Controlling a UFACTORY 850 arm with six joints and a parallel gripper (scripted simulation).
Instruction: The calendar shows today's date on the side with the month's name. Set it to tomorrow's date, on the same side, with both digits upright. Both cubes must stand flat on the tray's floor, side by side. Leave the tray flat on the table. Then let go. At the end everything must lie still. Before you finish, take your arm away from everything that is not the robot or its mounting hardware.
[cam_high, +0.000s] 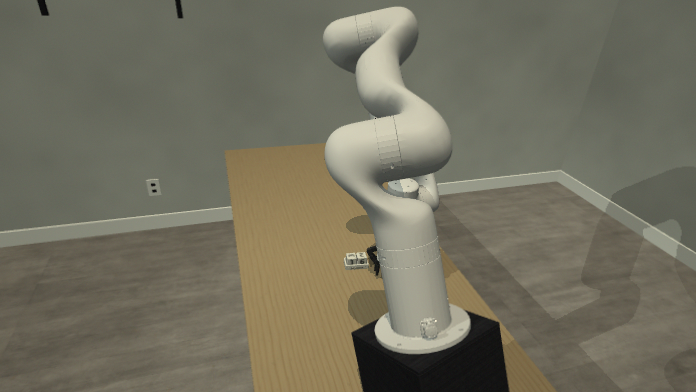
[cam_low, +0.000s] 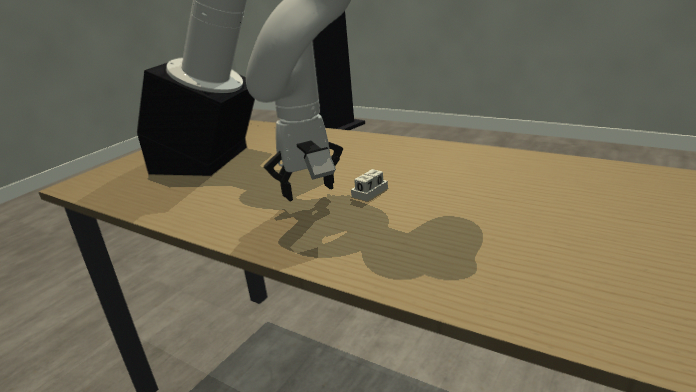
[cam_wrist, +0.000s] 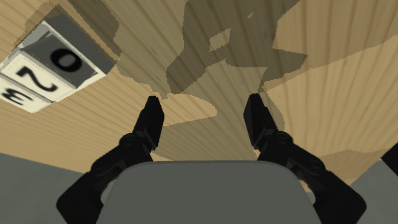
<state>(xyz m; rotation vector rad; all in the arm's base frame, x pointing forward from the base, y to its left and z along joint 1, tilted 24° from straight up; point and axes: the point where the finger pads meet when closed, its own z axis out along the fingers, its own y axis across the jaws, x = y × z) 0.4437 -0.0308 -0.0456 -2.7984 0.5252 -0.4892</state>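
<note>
Now: the small calendar tray 100 mm to the left of my hand, 80 mm ahead of it and 20 mm below it.
</note>
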